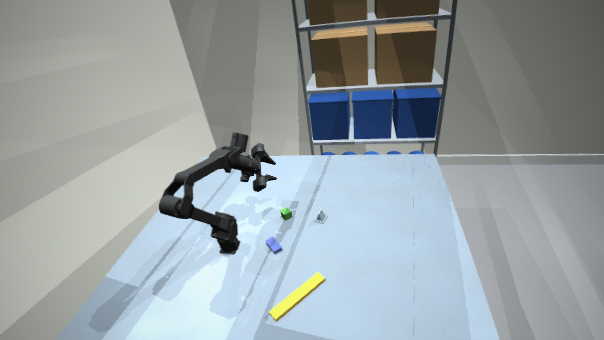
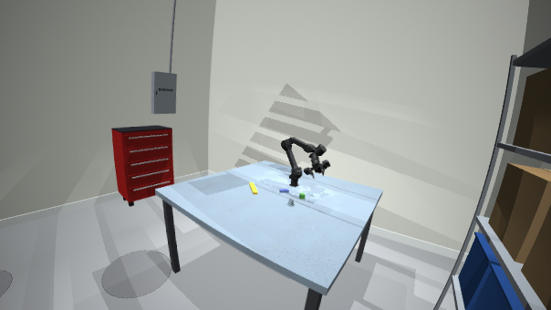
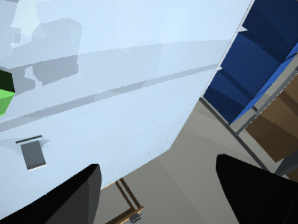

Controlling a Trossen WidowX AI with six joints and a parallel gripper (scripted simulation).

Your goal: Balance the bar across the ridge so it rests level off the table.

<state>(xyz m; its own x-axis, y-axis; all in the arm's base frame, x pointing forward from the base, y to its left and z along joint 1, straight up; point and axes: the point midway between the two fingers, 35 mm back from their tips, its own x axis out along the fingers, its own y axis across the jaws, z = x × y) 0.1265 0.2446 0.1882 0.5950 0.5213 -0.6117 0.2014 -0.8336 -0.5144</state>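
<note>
Now: the yellow bar 440 mm to the right of my gripper tip, 160 mm below it and 150 mm ahead of it. Also, from my gripper tip: green cube: 150 mm below, 90 mm to the right, 40 mm ahead; then flat blue block: 250 mm to the right, 160 mm below, 30 mm ahead.
</note>
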